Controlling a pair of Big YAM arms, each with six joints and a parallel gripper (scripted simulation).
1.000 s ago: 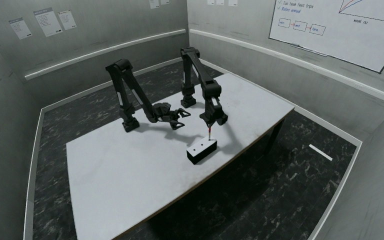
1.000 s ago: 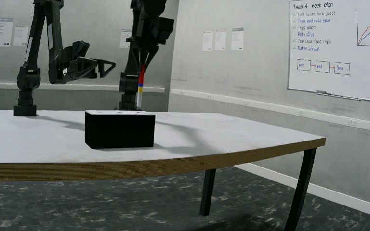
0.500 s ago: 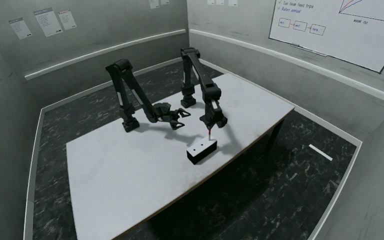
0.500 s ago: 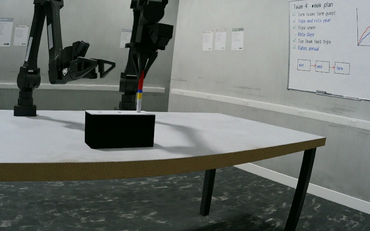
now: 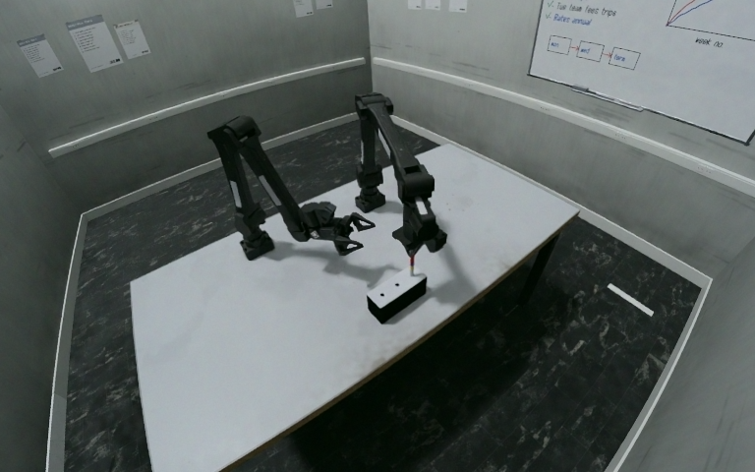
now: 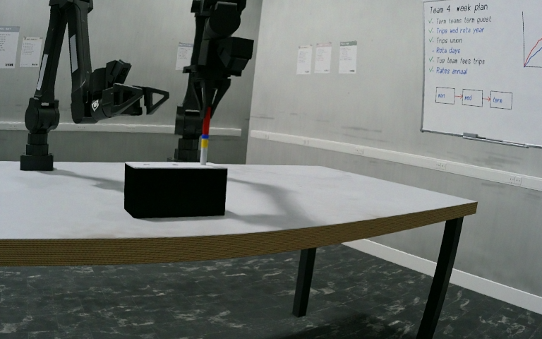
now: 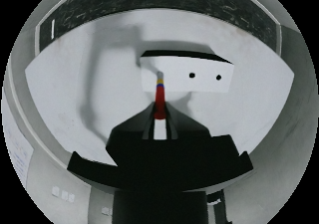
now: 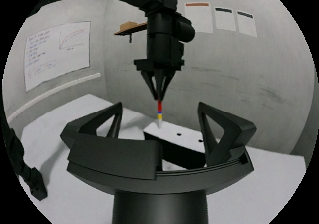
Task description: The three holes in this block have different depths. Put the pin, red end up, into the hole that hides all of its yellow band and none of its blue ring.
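Observation:
The block is 14 cm below my left hand, 6 cm to the right of it and 1 cm ahead of it. Also, from my left hand: pin (4 cm below).

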